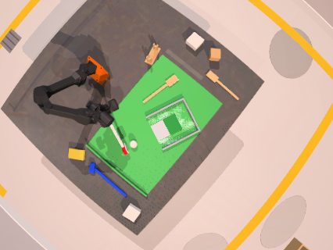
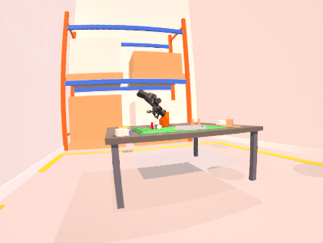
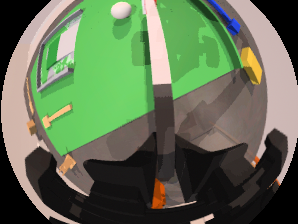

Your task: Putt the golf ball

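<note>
The red putter is 12 cm ahead of my gripper tip, 5 cm to the right of it and 1 cm below it. Round my gripper tip: blue putter (32 cm to the right, 24 cm ahead, 7 cm below); then white golf ball (23 cm ahead, 6 cm below, 4 cm to the right); then yellow block (33 cm to the right, 6 cm below).
</note>
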